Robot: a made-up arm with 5 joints.
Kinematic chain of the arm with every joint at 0, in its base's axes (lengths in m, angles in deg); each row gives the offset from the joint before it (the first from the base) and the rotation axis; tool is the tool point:
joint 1: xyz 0 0 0.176 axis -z
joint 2: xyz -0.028 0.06 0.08 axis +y
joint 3: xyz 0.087 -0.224 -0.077 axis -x
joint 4: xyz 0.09 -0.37 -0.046 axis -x
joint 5: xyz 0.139 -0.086 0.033 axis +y
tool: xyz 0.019 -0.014 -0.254
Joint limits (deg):
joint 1: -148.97..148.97
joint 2: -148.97..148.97
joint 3: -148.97..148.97
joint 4: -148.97..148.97
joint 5: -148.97..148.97
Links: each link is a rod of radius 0.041 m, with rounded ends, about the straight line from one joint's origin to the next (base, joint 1, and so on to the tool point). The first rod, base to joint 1, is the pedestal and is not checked.
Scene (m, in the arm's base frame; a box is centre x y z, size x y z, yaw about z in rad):
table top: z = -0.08
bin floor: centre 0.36 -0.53 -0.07 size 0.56 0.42 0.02 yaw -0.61
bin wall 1: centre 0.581 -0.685 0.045 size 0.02 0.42 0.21 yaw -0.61
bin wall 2: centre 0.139 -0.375 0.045 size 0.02 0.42 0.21 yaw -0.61
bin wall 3: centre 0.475 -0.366 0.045 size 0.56 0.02 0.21 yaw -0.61
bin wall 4: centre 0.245 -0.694 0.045 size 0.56 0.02 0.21 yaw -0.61
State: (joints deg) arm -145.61 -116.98 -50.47 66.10 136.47
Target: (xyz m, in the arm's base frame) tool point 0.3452 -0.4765 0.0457
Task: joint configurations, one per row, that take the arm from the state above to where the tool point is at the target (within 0.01 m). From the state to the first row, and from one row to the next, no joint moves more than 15 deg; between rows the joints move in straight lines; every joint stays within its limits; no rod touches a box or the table.
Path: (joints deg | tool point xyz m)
1: -133.84 -116.76 -37.69 56.66 138.55 | 0.3224 0.3208 0.4238
2: -122.06 -116.53 -24.91 47.23 140.64 | 0.4467 0.2103 0.3973
3: -110.29 -116.31 -12.13 37.79 142.72 | 0.5241 0.0513 0.3678
4: -98.52 -116.09 0.65 28.36 144.80 | 0.5365 -0.1350 0.3370
5: -86.74 -115.87 13.43 18.92 146.89 | 0.4756 -0.3208 0.3067
6: -74.97 -115.64 26.21 9.48 148.97 | 0.3452 -0.4765 0.2787
7: -74.18 -126.75 28.57 4.71 148.97 | 0.3407 -0.4936 0.2023
8: -73.39 -137.86 30.92 -0.07 148.97 | 0.3405 -0.4936 0.1233
9: -72.60 -148.97 33.27 -4.85 148.97 | 0.3452 -0.4765 0.0457

